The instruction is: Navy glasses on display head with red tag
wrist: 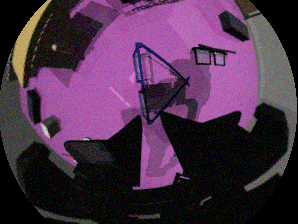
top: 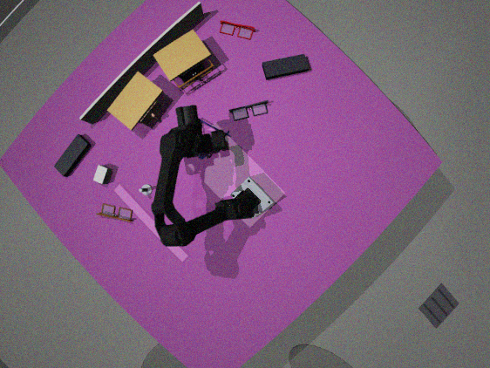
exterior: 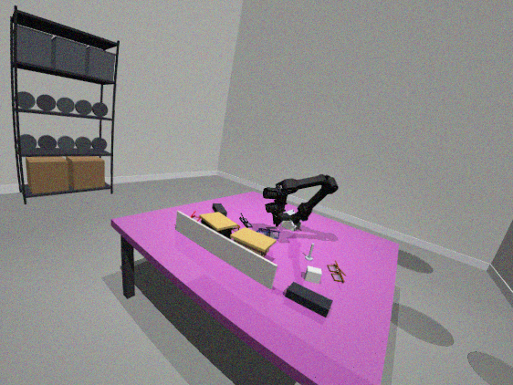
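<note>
My gripper tip is now 24 cm to the right of the small grey stand, 5 cm above it and 4 cm short of it. The rest, counted from my gripper tip: tan display head 25 cm ahead, 4 cm to the left, 2 cm below; white cube 32 cm to the left, 20 cm ahead, 5 cm below; white board 38 cm ahead, 7 cm to the right, 2 cm below.
</note>
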